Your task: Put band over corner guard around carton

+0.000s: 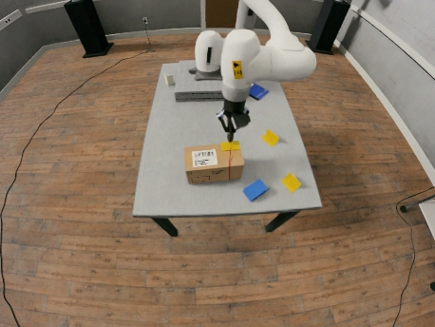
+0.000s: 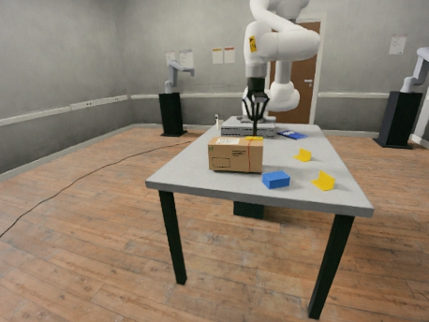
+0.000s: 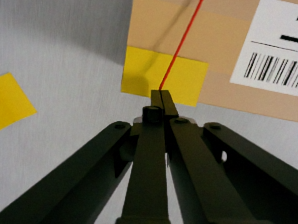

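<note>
Now: the yellow corner guard 60 mm below my hand and 10 mm ahead of it. From my hand the other things lie so: brown carton (110 mm below, 70 mm to the right, 70 mm ahead); then blue block (180 mm ahead, 170 mm below, 120 mm to the left).
</note>
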